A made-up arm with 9 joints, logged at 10 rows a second.
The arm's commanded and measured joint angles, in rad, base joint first. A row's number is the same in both.
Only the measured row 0 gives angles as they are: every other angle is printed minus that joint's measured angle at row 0.
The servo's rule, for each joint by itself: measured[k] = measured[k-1] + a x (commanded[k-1-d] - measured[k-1]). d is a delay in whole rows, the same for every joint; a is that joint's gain. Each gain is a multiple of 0.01, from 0.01 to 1. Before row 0 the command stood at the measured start. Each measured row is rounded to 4 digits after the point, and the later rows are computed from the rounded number. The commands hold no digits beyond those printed.
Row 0, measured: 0.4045, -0.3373, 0.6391, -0.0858, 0.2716, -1.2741, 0.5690, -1.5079, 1.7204
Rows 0 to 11, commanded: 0.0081, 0.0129, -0.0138, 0.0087, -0.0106, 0.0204, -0.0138, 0.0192, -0.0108; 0.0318, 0.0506, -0.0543, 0.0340, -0.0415, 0.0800, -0.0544, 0.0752, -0.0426; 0.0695, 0.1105, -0.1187, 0.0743, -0.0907, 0.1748, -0.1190, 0.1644, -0.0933; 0.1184, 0.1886, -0.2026, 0.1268, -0.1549, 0.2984, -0.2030, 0.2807, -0.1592; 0.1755, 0.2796, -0.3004, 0.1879, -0.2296, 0.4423, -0.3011, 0.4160, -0.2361; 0.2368, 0.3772, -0.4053, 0.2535, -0.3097, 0.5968, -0.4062, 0.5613, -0.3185; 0.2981, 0.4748, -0.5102, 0.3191, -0.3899, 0.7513, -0.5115, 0.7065, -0.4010; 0.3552, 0.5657, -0.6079, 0.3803, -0.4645, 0.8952, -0.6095, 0.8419, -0.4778; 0.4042, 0.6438, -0.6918, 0.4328, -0.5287, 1.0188, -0.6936, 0.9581, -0.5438; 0.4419, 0.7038, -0.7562, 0.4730, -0.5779, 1.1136, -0.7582, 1.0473, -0.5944; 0.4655, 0.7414, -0.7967, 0.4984, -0.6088, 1.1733, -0.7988, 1.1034, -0.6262; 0.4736, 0.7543, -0.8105, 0.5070, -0.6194, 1.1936, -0.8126, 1.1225, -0.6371
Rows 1 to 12, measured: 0.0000, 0.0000, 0.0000, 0.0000, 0.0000, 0.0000, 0.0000, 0.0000, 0.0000; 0.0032, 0.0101, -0.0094, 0.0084, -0.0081, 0.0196, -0.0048, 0.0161, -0.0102; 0.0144, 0.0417, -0.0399, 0.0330, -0.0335, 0.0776, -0.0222, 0.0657, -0.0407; 0.0359, 0.0954, -0.0935, 0.0726, -0.0770, 0.1709, -0.0561, 0.1486, -0.0901; 0.0681, 0.1681, -0.1677, 0.1246, -0.1362, 0.2933, -0.1075, 0.2596, -0.1551; 0.1100, 0.2551, -0.2579, 0.1854, -0.2072, 0.4363, -0.1753, 0.3910, -0.2312; 0.1595, 0.3503, -0.3581, 0.2508, -0.2851, 0.5904, -0.2561, 0.5341, -0.3133; 0.2136, 0.4474, -0.4615, 0.3164, -0.3647, 0.7449, -0.3455, 0.6789, -0.3957; 0.2688, 0.5397, -0.5611, 0.3777, -0.4405, 0.8892, -0.4379, 0.8158, -0.4729; 0.3216, 0.6209, -0.6500, 0.4306, -0.5075, 1.0136, -0.5274, 0.9353, -0.5395; 0.3685, 0.6856, -0.7222, 0.4713, -0.5610, 1.1096, -0.6082, 1.0294, -0.5911; 0.4063, 0.7291, -0.7729, 0.4973, -0.5973, 1.1708, -0.6749, 1.0916, -0.6241
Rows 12 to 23, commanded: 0.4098, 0.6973, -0.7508, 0.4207, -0.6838, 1.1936, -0.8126, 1.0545, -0.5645; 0.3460, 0.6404, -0.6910, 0.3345, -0.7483, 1.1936, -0.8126, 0.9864, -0.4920; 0.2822, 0.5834, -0.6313, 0.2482, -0.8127, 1.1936, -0.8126, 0.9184, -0.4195; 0.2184, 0.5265, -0.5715, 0.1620, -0.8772, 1.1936, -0.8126, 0.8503, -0.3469; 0.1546, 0.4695, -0.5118, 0.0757, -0.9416, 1.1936, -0.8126, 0.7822, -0.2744; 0.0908, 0.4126, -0.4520, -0.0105, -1.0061, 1.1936, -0.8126, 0.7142, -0.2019; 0.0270, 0.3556, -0.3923, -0.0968, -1.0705, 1.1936, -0.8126, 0.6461, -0.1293; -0.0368, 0.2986, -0.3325, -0.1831, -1.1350, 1.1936, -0.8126, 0.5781, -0.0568; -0.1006, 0.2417, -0.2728, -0.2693, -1.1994, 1.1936, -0.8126, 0.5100, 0.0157; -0.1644, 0.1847, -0.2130, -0.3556, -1.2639, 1.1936, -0.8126, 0.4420, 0.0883; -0.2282, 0.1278, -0.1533, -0.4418, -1.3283, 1.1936, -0.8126, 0.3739, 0.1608; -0.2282, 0.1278, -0.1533, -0.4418, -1.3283, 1.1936, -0.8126, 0.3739, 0.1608
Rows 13 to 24, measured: 0.4325, 0.7488, -0.7985, 0.5066, -0.6141, 1.1927, -0.7231, 1.1176, -0.6363; 0.4236, 0.7086, -0.7661, 0.4241, -0.6671, 1.1936, -0.7544, 1.0646, -0.5688; 0.3933, 0.6554, -0.7150, 0.3381, -0.7288, 1.1936, -0.7748, 0.9989, -0.4966; 0.3500, 0.5992, -0.6581, 0.2518, -0.7926, 1.1936, -0.7880, 0.9313, -0.4241; 0.2987, 0.5425, -0.5992, 0.1656, -0.8569, 1.1936, -0.7966, 0.8633, -0.3515; 0.2425, 0.4856, -0.5398, 0.0793, -0.9213, 1.1936, -0.8022, 0.7952, -0.2790; 0.1833, 0.4287, -0.4801, -0.0069, -0.9857, 1.1936, -0.8058, 0.7272, -0.2065; 0.1223, 0.3717, -0.4204, -0.0932, -1.0501, 1.1936, -0.8082, 0.6591, -0.1339; 0.0603, 0.3147, -0.3606, -0.1795, -1.1146, 1.1936, -0.8097, 0.5911, -0.0614; -0.0025, 0.2578, -0.3009, -0.2657, -1.1790, 1.1936, -0.8107, 0.5230, 0.0111; -0.0656, 0.2008, -0.2411, -0.3520, -1.2435, 1.1936, -0.8114, 0.4550, 0.0837; -0.1290, 0.1439, -0.1814, -0.4382, -1.3079, 1.1936, -0.8118, 0.3869, 0.1562
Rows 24 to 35, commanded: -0.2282, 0.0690, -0.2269, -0.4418, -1.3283, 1.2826, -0.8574, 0.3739, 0.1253; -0.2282, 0.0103, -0.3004, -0.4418, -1.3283, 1.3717, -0.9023, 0.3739, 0.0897; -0.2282, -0.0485, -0.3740, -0.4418, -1.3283, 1.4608, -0.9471, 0.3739, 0.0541; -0.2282, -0.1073, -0.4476, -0.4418, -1.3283, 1.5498, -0.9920, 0.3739, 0.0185; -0.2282, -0.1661, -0.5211, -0.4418, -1.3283, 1.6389, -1.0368, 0.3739, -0.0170; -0.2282, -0.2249, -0.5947, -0.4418, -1.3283, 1.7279, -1.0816, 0.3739, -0.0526; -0.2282, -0.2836, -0.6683, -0.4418, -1.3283, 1.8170, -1.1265, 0.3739, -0.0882; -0.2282, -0.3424, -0.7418, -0.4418, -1.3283, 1.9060, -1.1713, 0.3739, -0.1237; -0.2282, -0.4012, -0.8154, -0.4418, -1.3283, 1.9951, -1.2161, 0.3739, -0.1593; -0.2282, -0.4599, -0.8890, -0.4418, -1.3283, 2.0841, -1.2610, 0.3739, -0.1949; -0.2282, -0.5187, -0.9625, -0.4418, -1.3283, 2.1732, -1.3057, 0.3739, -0.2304; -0.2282, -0.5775, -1.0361, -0.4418, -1.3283, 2.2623, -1.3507, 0.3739, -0.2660
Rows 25 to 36, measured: -0.1677, 0.1313, -0.1623, -0.4417, -1.3234, 1.1936, -0.8121, 0.3760, 0.1605; -0.1913, 0.0827, -0.2062, -0.4418, -1.3271, 1.2790, -0.8280, 0.3742, 0.1274; -0.2057, 0.0262, -0.2703, -0.4418, -1.3280, 1.3680, -0.8540, 0.3739, 0.0920; -0.2145, -0.0321, -0.3408, -0.4418, -1.3282, 1.4571, -0.8866, 0.3739, 0.0564; -0.2198, -0.0908, -0.4134, -0.4418, -1.3283, 1.5461, -0.9235, 0.3739, 0.0208; -0.2231, -0.1495, -0.4866, -0.4418, -1.3283, 1.6352, -0.9632, 0.3739, -0.0147; -0.2251, -0.2083, -0.5601, -0.4418, -1.3283, 1.7242, -1.0046, 0.3739, -0.0503; -0.2263, -0.2670, -0.6337, -0.4418, -1.3283, 1.8133, -1.0473, 0.3739, -0.0859; -0.2270, -0.3258, -0.7072, -0.4418, -1.3283, 1.9023, -1.0907, 0.3739, -0.1214; -0.2275, -0.3846, -0.7808, -0.4418, -1.3283, 1.9914, -1.1346, 0.3739, -0.1570; -0.2278, -0.4433, -0.8544, -0.4418, -1.3283, 2.0804, -1.1788, 0.3739, -0.1926; -0.2280, -0.5021, -0.9279, -0.4418, -1.3283, 2.1695, -1.2232, 0.3739, -0.2281
